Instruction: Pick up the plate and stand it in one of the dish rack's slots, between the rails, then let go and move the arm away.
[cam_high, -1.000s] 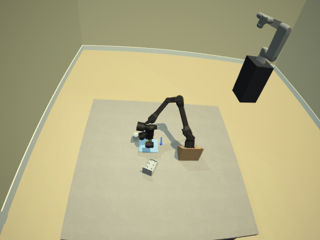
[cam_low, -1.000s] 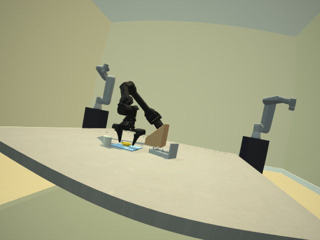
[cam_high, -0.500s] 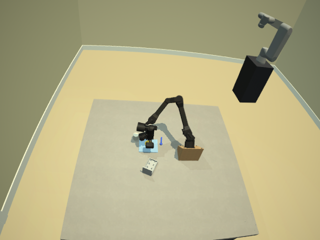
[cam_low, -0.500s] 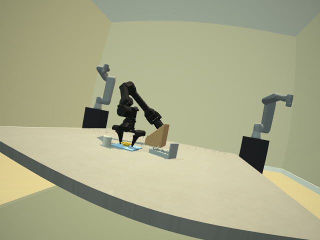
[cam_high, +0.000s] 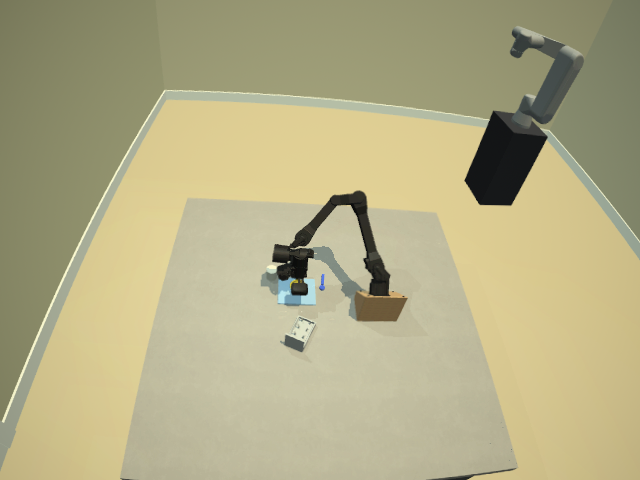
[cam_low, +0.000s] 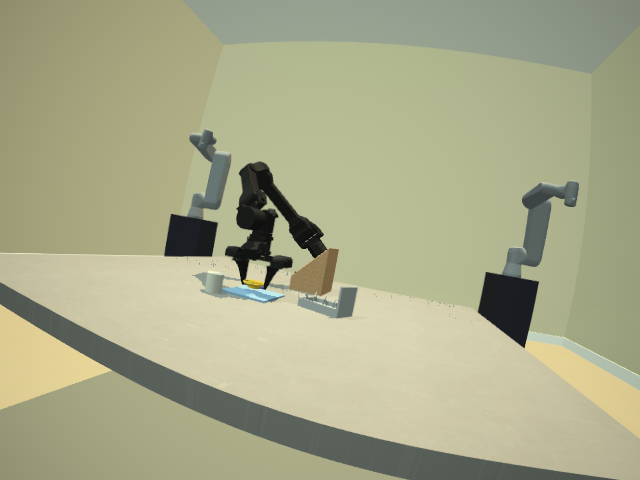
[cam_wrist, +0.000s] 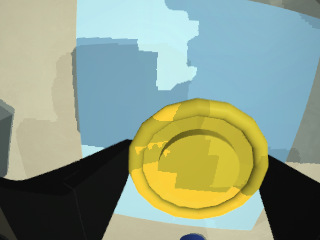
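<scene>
My gripper tip is 2 cm above the light blue mat and 1 cm to the right of it. The rest, counted from my gripper tip: yellow plate: 1 cm above; white cup: 10 cm ahead, 8 cm to the right; blue spoon: 11 cm behind, 3 cm to the right, 2 cm below.
</scene>
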